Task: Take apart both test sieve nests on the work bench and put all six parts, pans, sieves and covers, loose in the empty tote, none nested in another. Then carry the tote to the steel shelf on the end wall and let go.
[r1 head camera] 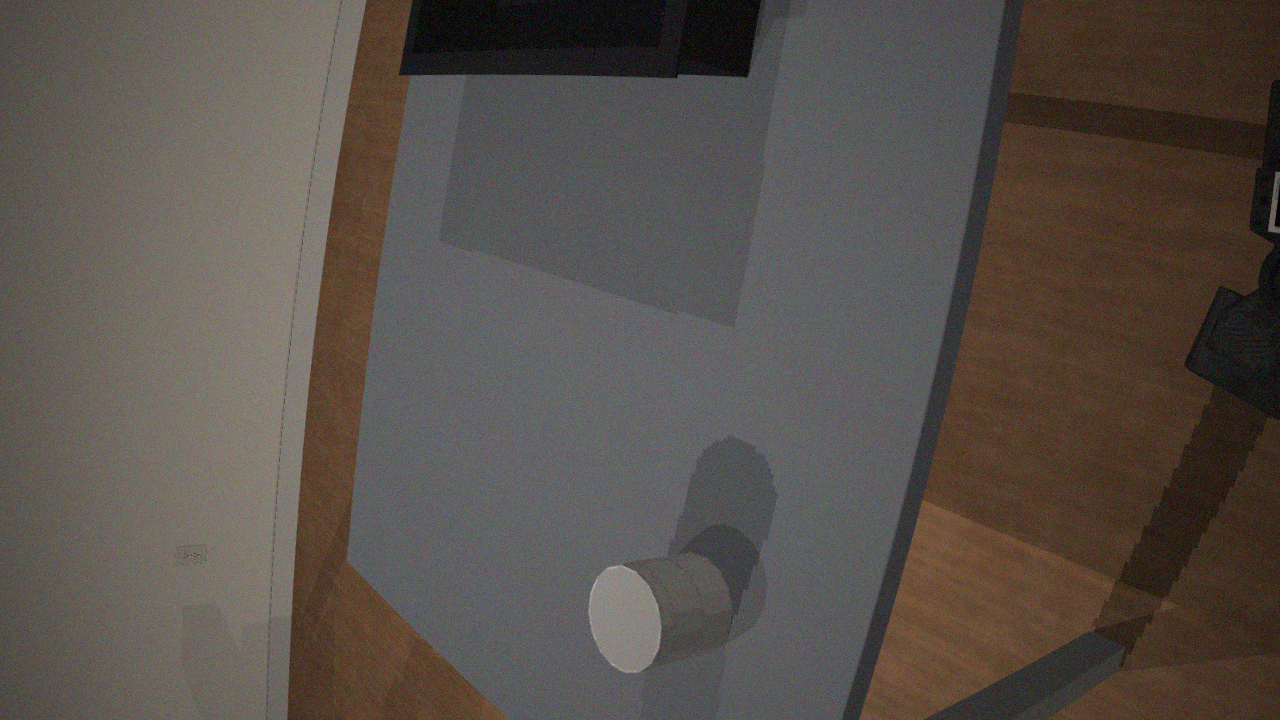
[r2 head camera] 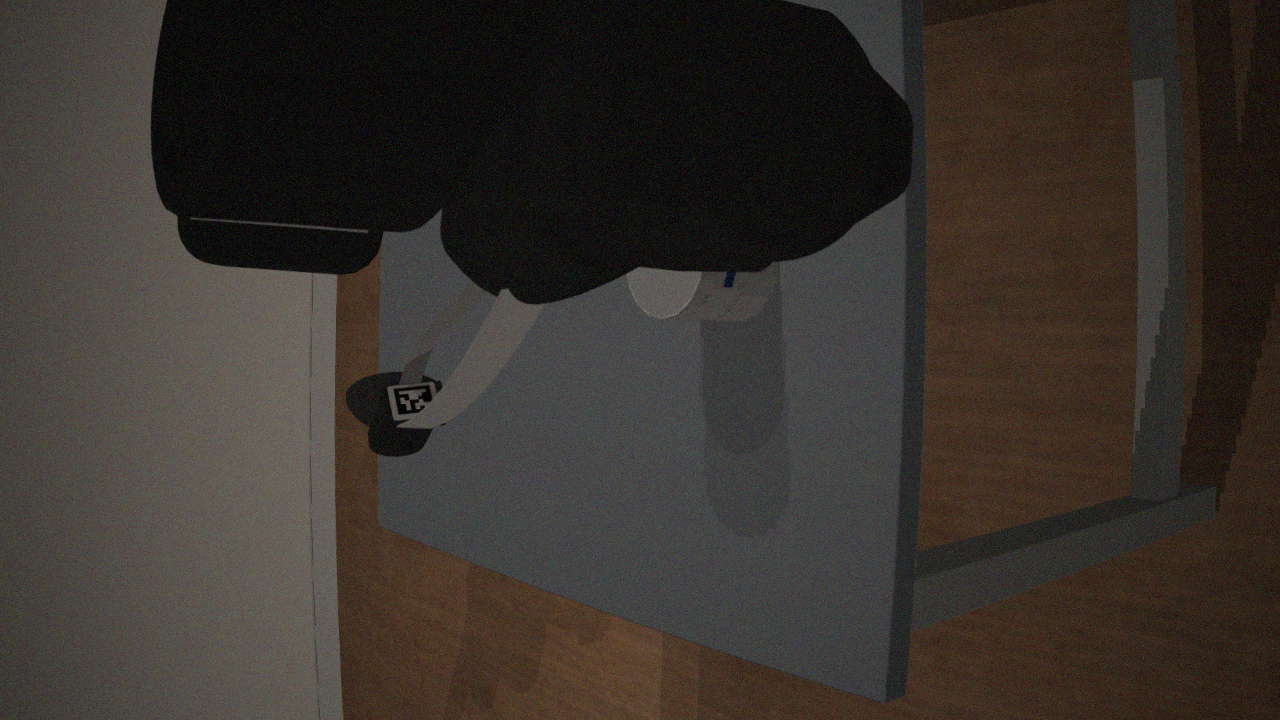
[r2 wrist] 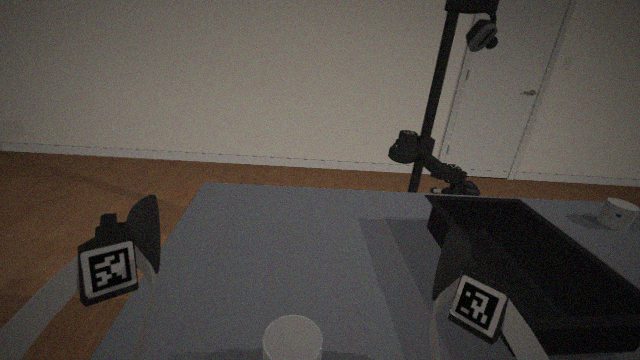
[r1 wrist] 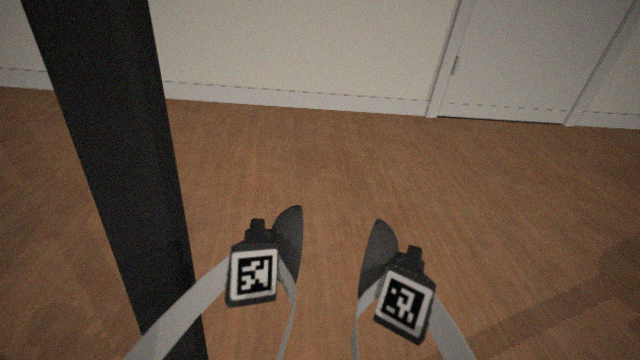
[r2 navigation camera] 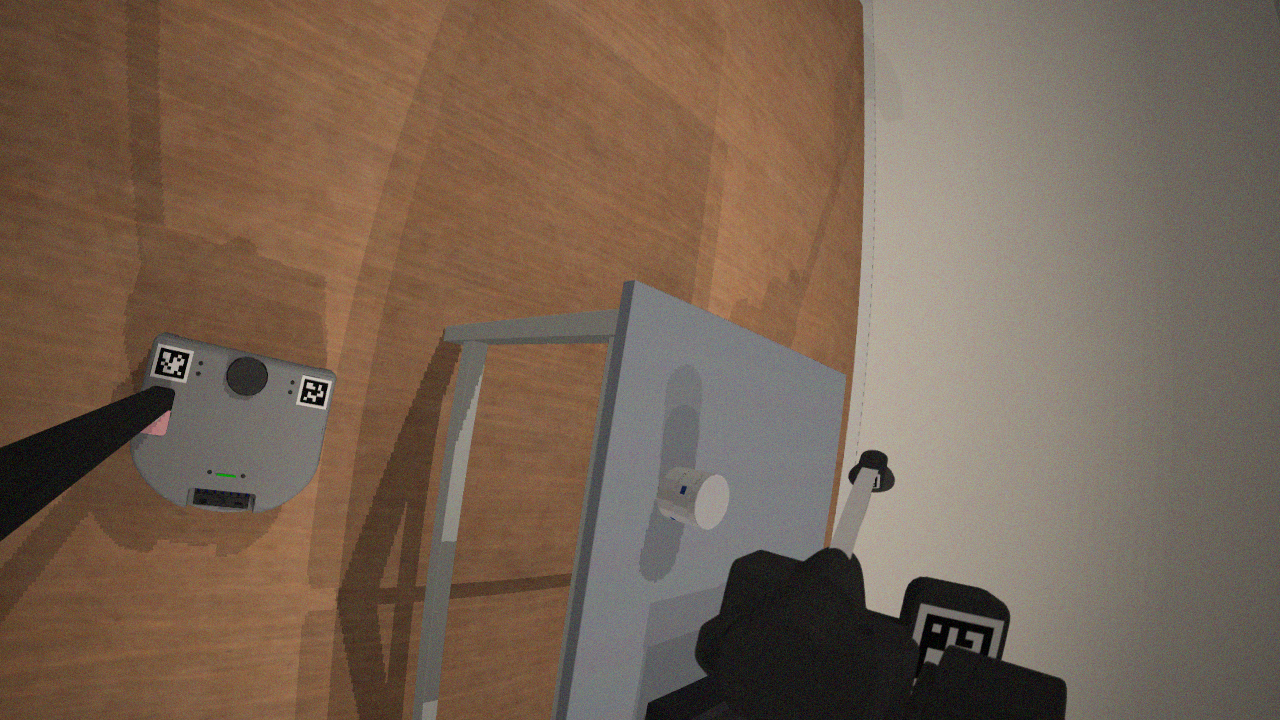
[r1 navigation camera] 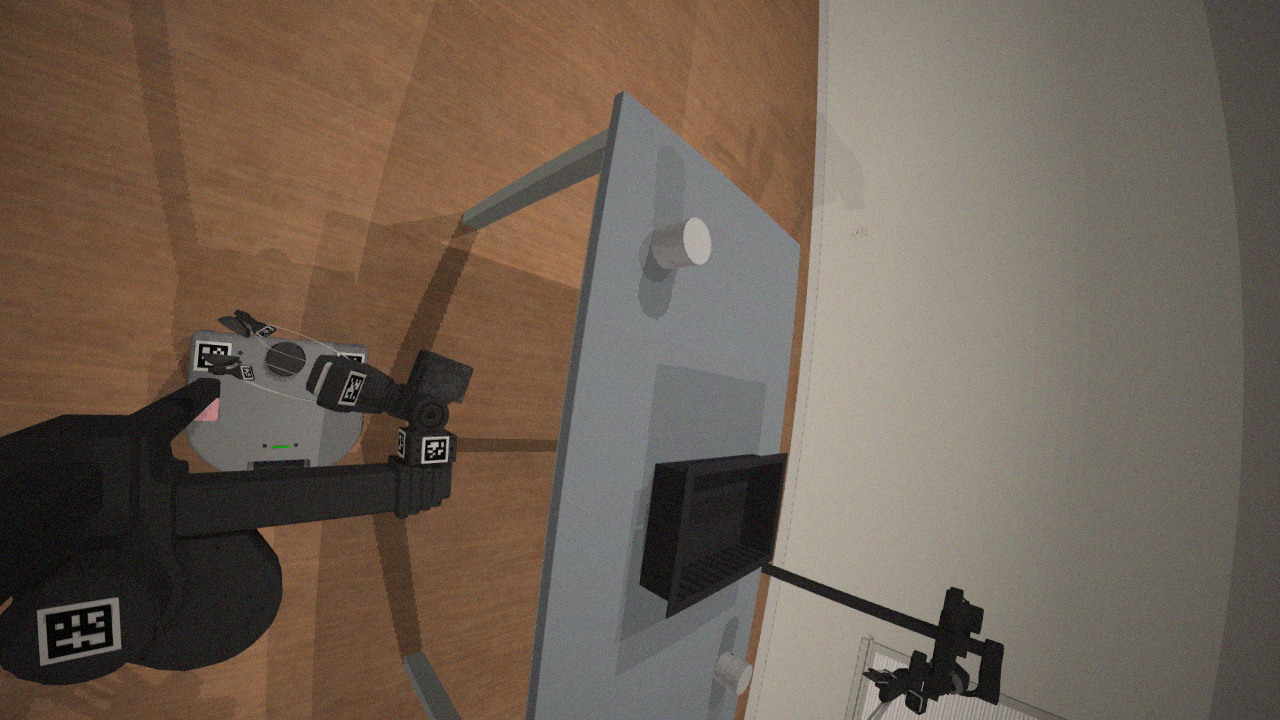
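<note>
One sieve nest, a pale cylinder (r1 head camera: 693, 595) (r1 navigation camera: 682, 243) (r2 wrist: 619, 214), stands upright on the bench (r1 head camera: 537, 402) (r1 navigation camera: 617, 385) (r2 head camera: 581, 483) (r2 navigation camera: 760, 429) (r2 wrist: 280, 250). The other nest (r1 navigation camera: 733, 673) (r2 head camera: 664, 293) (r2 navigation camera: 693, 497) (r2 wrist: 292, 342), with blue marks, stands on the tote's other side, partly hidden by r2's wrist in the head view. The black tote (r1 head camera: 537, 62) (r1 navigation camera: 664, 523) (r2 wrist: 590, 340) sits between them. The r1 gripper (r1 navigation camera: 225, 342) (r1 wrist: 337, 230) is open and empty, beside the bench above its base. The r2 gripper (r2 wrist: 300, 245) is wide open and empty, raised above the bench.
A white wall (r1 head camera: 161, 313) (r1 navigation camera: 1029, 313) (r2 navigation camera: 1074, 268) runs behind the bench. A door (r1 wrist: 525, 60) (r2 wrist: 520, 100) is in another wall. In r1's navigation view, r2's mast (r1 navigation camera: 850, 600) rises past the bench. Bench leg bars (r1 navigation camera: 537, 179) (r2 navigation camera: 537, 326) stand below. The steel shelf cannot be identified.
</note>
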